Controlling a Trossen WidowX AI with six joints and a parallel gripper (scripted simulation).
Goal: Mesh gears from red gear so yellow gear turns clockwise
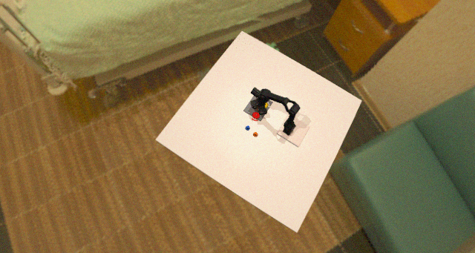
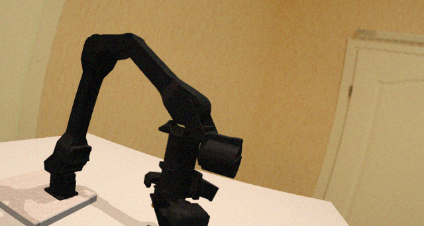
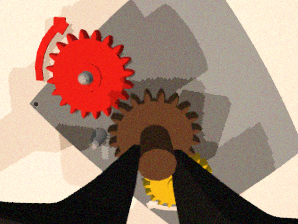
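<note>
Now: gripper tip 6 cm to the left of the yellow gear, 4 cm above it and 1 cm past it. From my gripper tip the other things lie so: brown gear: 1 cm below; then white arrow: 9 cm to the right, 5 cm below, 4 cm behind; then red gear: 6 cm to the left, 4 cm below, 2 cm behind.
</note>
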